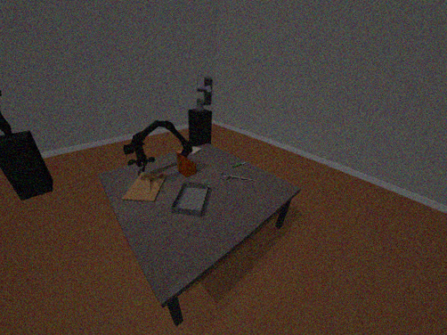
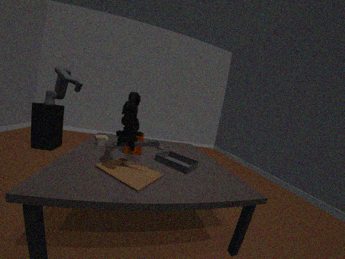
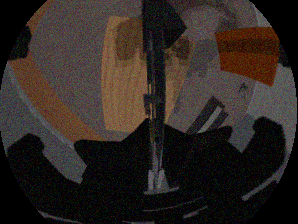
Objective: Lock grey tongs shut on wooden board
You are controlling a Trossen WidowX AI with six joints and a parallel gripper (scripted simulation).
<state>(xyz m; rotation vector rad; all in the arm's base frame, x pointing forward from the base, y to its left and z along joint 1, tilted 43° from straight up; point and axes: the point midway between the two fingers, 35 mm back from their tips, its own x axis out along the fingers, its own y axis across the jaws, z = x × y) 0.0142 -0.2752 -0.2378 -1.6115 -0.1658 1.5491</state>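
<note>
Now: the wooden board 140 mm below my gripper tip. Also, from my gripper tip: pale object 310 mm behind, 500 mm to the left, 110 mm below; then roasting tin 360 mm ahead, 200 mm to the left, 120 mm below.
</note>
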